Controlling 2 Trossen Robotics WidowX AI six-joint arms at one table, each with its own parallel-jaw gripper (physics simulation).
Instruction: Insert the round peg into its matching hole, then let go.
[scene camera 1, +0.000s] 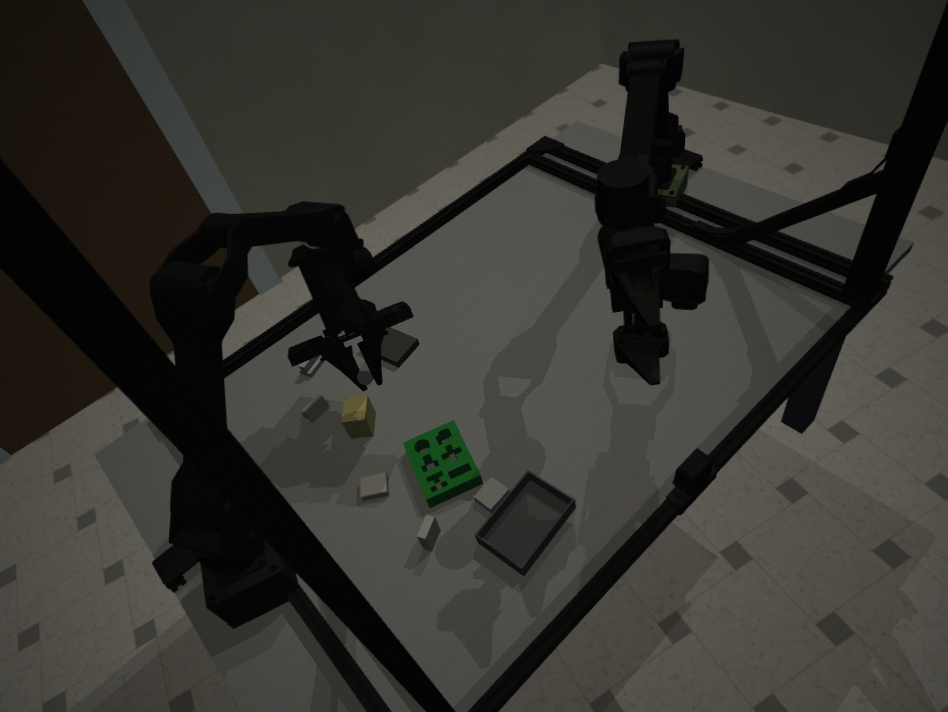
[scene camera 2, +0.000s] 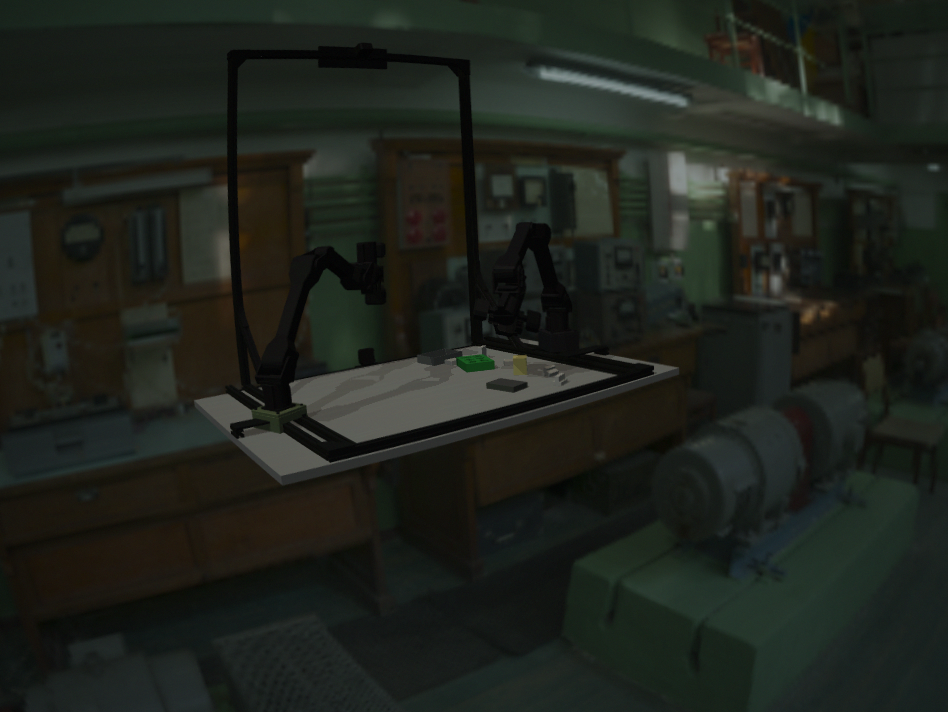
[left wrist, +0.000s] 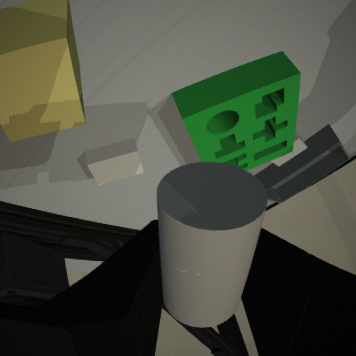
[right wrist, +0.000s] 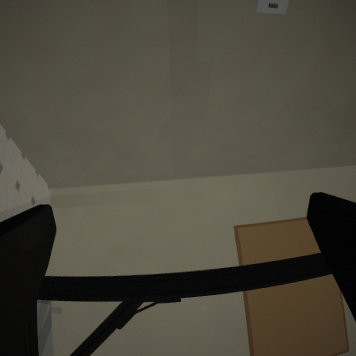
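Observation:
The round peg (scene camera 1: 364, 377) (left wrist: 212, 275) is a pale cylinder held between the fingers of my left gripper (scene camera 1: 371, 382) (left wrist: 197, 231). They hold it above the table, behind the yellow block in scene camera 1 and apart from the board. The green board (scene camera 1: 455, 492) (scene camera 2: 475, 365) (left wrist: 235, 87) lies on the table. Its round hole (scene camera 1: 422, 445) (left wrist: 223, 122) is at one corner and looks empty. In the left wrist view the peg's grey end face hides part of the board's near edge. My right gripper (right wrist: 183, 213) is open and empty, high and far from the board.
A yellow block (scene camera 1: 356, 417) (left wrist: 37, 90) stands between my left gripper and the board's side. White pieces (scene camera 1: 374, 485) (scene camera 1: 427, 530) (scene camera 1: 490, 494) lie around the board. A grey tray (scene camera 1: 524, 528) lies beyond it. A dark flat block (scene camera 1: 400, 349) (scene camera 2: 506, 384) lies behind my left gripper.

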